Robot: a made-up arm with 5 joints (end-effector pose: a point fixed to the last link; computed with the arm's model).
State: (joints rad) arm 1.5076 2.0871 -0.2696 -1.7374 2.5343
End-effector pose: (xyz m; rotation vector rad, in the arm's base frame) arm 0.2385 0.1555 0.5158 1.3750 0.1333 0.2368
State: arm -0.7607 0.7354 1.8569 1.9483 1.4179
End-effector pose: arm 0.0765 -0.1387 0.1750 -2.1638 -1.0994 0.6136
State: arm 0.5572 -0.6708 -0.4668 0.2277 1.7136
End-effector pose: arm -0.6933 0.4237 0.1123 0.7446 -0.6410 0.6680
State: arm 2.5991 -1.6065 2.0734 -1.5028 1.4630
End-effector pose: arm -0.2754 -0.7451 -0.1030 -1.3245 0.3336 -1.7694
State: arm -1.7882 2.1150 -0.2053 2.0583 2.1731
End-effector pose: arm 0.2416 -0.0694 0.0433 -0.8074 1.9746 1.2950
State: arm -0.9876 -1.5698 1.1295 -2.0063 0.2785
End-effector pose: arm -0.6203 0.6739 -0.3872 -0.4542 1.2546 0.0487
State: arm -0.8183 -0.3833 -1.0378 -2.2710 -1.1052
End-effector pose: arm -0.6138 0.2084 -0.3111 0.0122 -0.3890 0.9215
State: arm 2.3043 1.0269 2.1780 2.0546 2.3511
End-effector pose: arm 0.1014 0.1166 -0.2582 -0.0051 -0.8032 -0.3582
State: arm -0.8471 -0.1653 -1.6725 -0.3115 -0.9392
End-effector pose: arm -0.2762 0.3702 -0.0087 0.8487 0.1021 -0.6419
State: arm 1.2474 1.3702 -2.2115 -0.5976 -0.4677
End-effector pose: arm 0.0302 -0.3096 0.0367 -2.2362 -0.6951 -1.5771
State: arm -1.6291 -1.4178 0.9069 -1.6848 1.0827
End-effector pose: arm -0.7202 0.2457 -0.4779 -0.8226 1.5259 0.2489
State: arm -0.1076 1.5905 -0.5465 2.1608 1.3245
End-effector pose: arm -0.0040 0.1537 0.0239 0.0955 0.5621 0.7048
